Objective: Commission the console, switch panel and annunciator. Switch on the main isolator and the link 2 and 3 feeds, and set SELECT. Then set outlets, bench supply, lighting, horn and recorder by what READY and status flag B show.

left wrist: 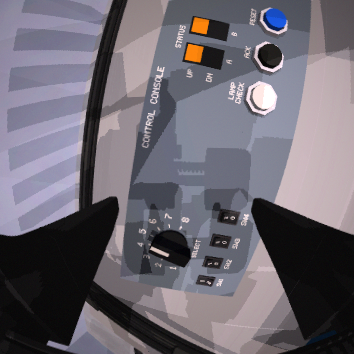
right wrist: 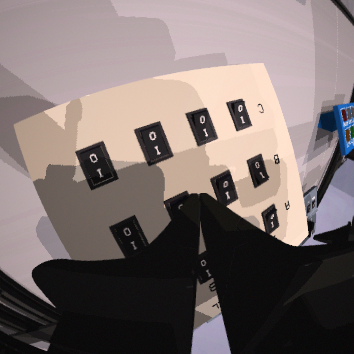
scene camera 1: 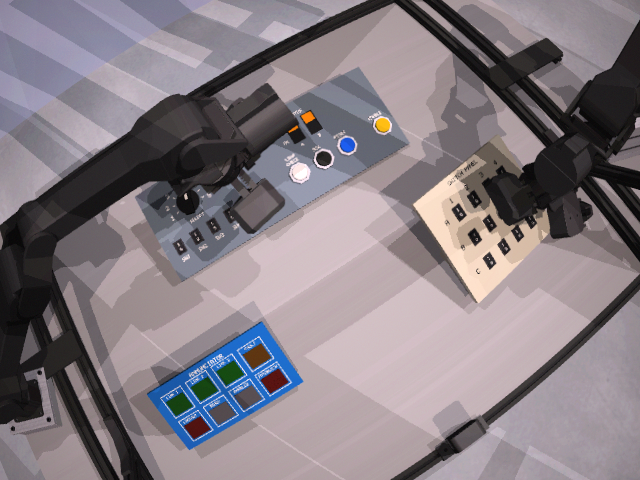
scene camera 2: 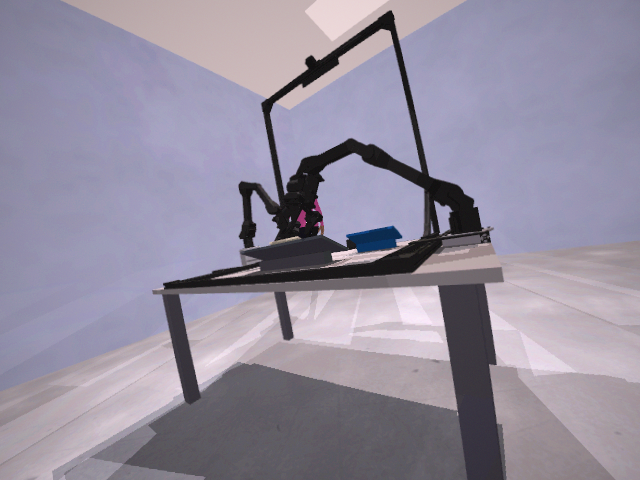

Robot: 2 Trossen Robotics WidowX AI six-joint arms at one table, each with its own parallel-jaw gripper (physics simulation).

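Frame: origin at the left arm's base, x down, y ahead, z right, level; millimetres.
Seen in the pictures: left gripper, fingertip midpoint: point(left wrist: 185, 204) point(scene camera 2: 299, 229); right gripper, fingertip midpoint: point(right wrist: 197, 199) point(scene camera 1: 500, 216); left arm's base, origin of the base link: point(scene camera 1: 26, 401) point(scene camera 2: 467, 231); right arm's base, origin of the base link: point(scene camera 2: 249, 248).
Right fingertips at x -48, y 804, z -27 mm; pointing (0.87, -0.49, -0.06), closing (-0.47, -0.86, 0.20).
Note:
Offsets run from my right fingertips to a thing's middle.
The grey control console @(dx +32, dy -286, dz -208 mm) point(scene camera 1: 356, 93) point(left wrist: 200, 120) has both status flags orange in the UP half. Its SELECT knob @(dx -8, dy -419, dz -182 mm) point(scene camera 1: 187, 202) point(left wrist: 170, 248) points near 3 and 4. My left gripper point(left wrist: 185, 204) is open and empty above the console's knob and switch end. The cream switch panel point(scene camera 1: 478, 289) point(right wrist: 45, 150) has three rows of black rocker switches. My right gripper point(right wrist: 197, 199) is shut and empty, its tips at the third switch of row B, which they partly hide. The blue annunciator @(dx +42, dy -449, dz +86 mm) point(scene camera 1: 263, 329) point(scene camera 2: 374, 235) shows dim windows; READY looks grey. Small rocker positions are hard to tell.
Black, white, blue @(dx +16, dy -166, dz -197 mm) point(scene camera 1: 347, 145) and yellow @(dx +16, dy -102, dz -212 mm) point(scene camera 1: 382, 125) buttons stand on the console. The left arm hides part of the console in scene camera 1. Dark frame rails edge the table point(scene camera 2: 454, 273). A figure in pink point(scene camera 2: 318, 211) is partly hidden behind the arms in scene camera 2.

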